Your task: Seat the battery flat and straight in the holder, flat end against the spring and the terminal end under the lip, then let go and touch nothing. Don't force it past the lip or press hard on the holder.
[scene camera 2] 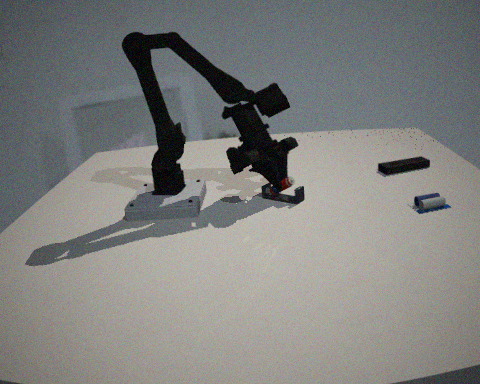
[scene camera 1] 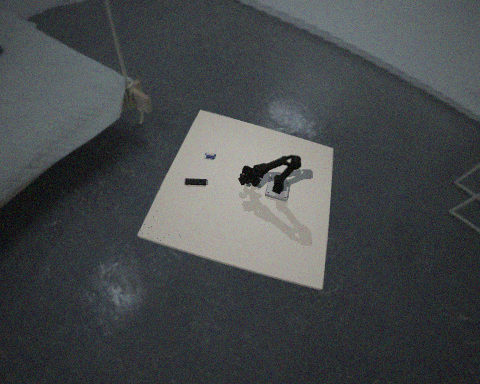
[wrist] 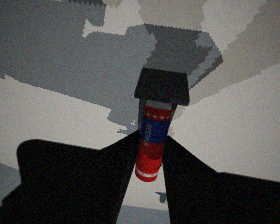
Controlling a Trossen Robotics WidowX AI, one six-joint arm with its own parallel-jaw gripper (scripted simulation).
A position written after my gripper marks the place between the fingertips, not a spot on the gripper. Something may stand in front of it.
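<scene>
I can see my gripper (scene camera 2: 283,188), and my wrist view also gives me the gripper (wrist: 151,137). There is a battery (wrist: 155,123) that I can see too.
</scene>
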